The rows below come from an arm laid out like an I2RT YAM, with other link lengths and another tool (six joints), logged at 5 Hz.
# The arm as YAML. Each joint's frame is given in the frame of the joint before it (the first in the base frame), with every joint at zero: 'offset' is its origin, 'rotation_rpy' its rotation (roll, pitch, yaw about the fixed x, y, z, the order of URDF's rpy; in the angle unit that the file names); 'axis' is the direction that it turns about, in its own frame. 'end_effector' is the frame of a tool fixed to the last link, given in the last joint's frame.
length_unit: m
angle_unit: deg
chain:
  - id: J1
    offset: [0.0, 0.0, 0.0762]
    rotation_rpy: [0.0, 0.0, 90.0]
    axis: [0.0, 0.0, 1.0]
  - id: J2
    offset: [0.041, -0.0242, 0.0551]
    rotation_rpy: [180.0, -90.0, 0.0]
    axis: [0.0, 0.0, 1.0]
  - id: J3
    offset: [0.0, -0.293, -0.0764]
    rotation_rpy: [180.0, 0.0, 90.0]
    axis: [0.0, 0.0, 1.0]
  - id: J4
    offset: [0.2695, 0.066, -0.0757]
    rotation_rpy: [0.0, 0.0, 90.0]
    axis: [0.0, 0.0, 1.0]
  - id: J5
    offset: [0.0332, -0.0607, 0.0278]
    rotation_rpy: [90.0, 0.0, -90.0]
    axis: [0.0, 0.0, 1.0]
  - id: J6
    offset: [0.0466, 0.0, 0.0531]
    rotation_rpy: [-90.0, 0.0, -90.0]
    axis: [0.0, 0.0, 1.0]
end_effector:
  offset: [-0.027, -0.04, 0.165]
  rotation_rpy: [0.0, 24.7, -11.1]
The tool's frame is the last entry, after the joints.
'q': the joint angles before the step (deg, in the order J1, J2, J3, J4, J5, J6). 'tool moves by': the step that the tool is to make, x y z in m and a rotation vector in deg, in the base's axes. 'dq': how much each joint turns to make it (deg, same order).
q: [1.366, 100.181, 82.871, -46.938, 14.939, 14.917]
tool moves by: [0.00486, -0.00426, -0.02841, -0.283, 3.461, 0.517]
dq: [-0.612, 4.372, -0.001, 1.203, -0.262, -1.158]
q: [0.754, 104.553, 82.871, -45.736, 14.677, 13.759]
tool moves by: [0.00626, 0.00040, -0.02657, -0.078, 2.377, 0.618]
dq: [0.021, 4.042, -0.002, 1.815, -0.175, -0.591]
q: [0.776, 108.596, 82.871, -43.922, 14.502, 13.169]
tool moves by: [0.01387, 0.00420, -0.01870, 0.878, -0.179, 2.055]
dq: [-0.021, 2.755, 0.000, 3.345, -1.552, -1.682]
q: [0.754, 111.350, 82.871, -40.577, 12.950, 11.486]
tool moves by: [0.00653, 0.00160, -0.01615, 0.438, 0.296, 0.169]
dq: [-0.022, 2.295, -0.066, 2.075, -0.481, -0.022]
